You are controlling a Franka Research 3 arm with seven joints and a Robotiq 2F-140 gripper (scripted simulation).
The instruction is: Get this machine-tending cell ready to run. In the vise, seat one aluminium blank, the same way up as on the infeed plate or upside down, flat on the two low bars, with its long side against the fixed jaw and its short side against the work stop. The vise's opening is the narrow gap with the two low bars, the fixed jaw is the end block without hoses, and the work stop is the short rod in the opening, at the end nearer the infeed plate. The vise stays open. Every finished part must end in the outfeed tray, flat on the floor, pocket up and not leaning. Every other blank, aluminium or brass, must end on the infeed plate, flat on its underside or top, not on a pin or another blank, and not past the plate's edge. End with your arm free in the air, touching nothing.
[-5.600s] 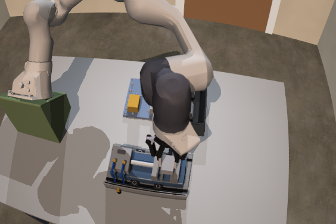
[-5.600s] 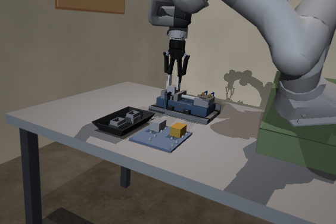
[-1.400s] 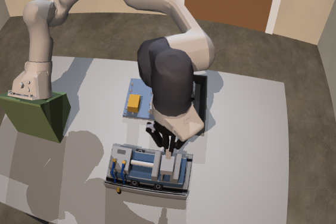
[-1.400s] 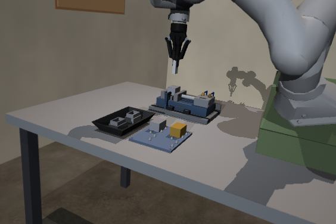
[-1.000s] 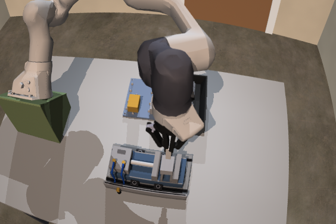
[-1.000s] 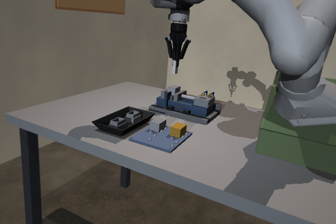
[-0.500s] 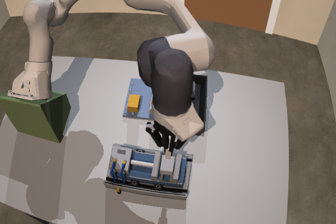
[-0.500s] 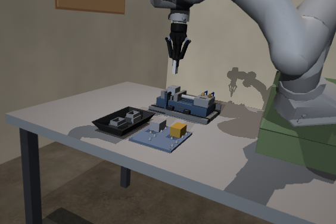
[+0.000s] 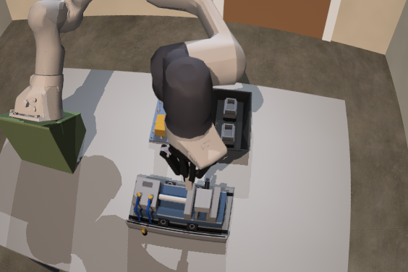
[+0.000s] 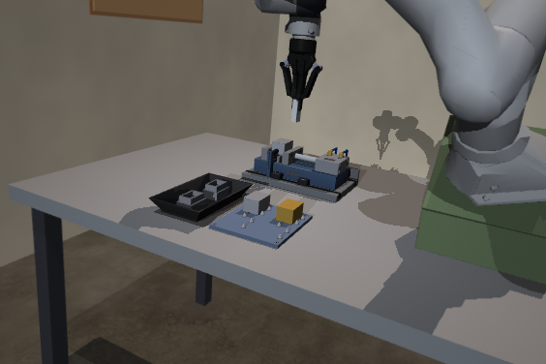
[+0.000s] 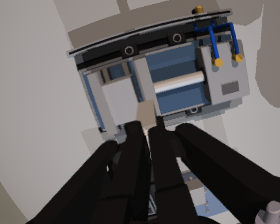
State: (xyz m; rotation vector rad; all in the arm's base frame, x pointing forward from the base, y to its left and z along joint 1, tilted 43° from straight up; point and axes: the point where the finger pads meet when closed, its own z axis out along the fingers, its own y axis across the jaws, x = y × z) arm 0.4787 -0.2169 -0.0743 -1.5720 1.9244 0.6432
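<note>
Right now the blue vise is 170 mm below my hand and 30 mm behind it. Also, from my hand: brass blank 290 mm to the left, 190 mm below, 100 mm behind; aluminium blank 290 mm to the left, 190 mm below, 10 mm behind.
</note>
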